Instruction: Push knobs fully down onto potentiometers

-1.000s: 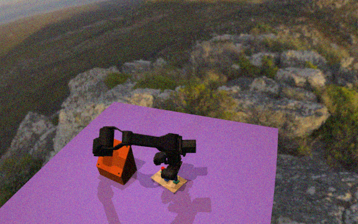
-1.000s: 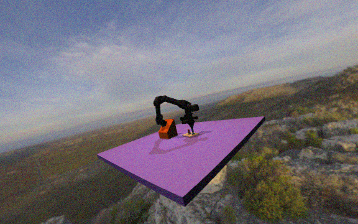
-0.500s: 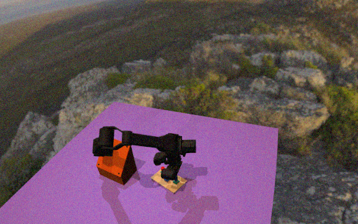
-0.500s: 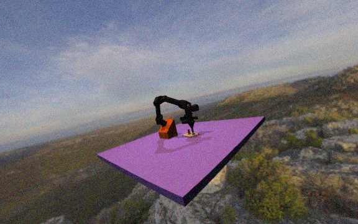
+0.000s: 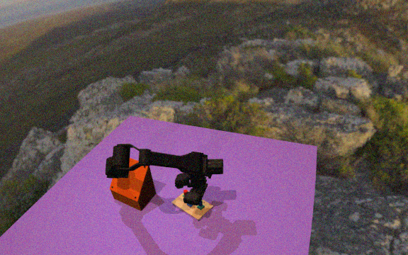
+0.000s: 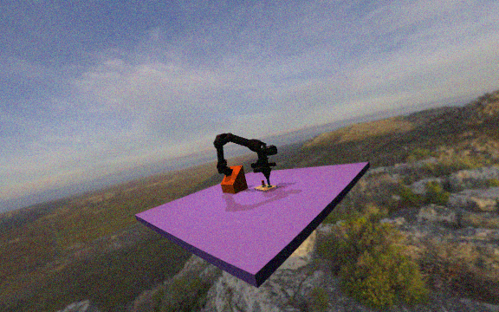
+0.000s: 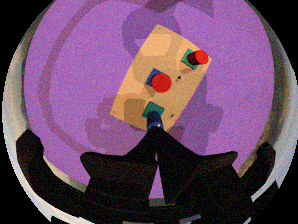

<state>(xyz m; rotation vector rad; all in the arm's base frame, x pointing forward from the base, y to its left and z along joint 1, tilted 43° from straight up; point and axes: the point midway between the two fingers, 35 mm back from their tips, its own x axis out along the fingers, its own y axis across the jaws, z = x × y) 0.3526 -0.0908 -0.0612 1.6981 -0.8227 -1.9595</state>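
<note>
Right now the red knob is 50 mm behind my gripper tip and 20 mm below it.
</note>
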